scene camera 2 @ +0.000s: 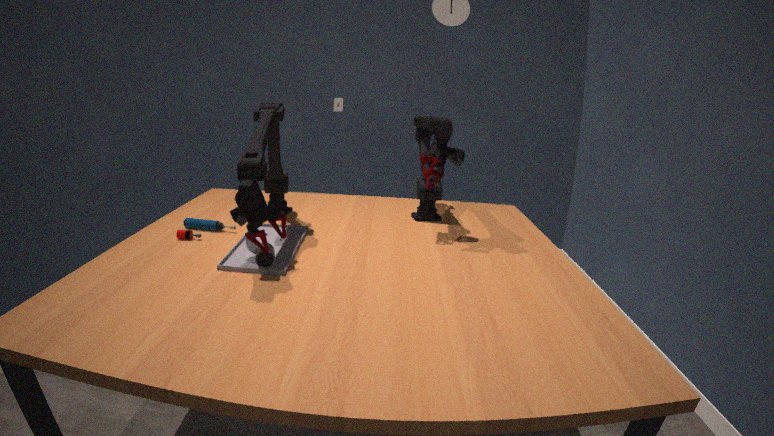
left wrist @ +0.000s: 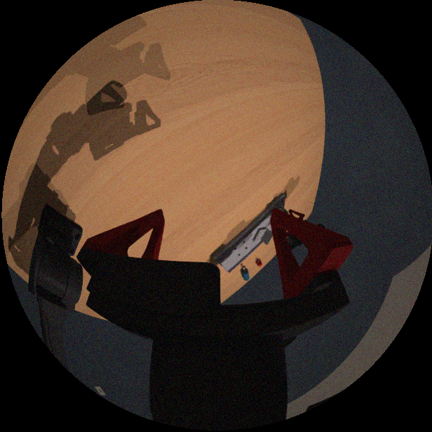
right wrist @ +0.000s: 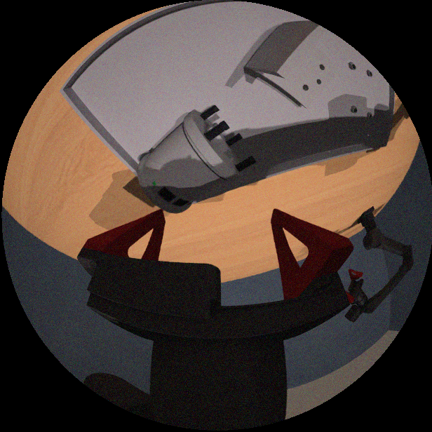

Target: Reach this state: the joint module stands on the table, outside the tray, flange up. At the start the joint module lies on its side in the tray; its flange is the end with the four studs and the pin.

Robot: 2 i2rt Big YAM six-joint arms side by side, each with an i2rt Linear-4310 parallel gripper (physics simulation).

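Note:
The joint module lies on its side at one end of the grey tray. In the right wrist view its flange, with black studs, faces the upper right; its pin cannot be told apart. My right gripper is open, low over the tray and close to the module; in its wrist view the module lies just beyond the fingertips, not between them. In scene camera 2 a red finger partly covers the module. My left gripper is open and empty, high up and far from the tray.
A blue tool and a shorter red one lie on the table left of the tray in scene camera 2. An angled grey piece is in the tray, near several dark holes.

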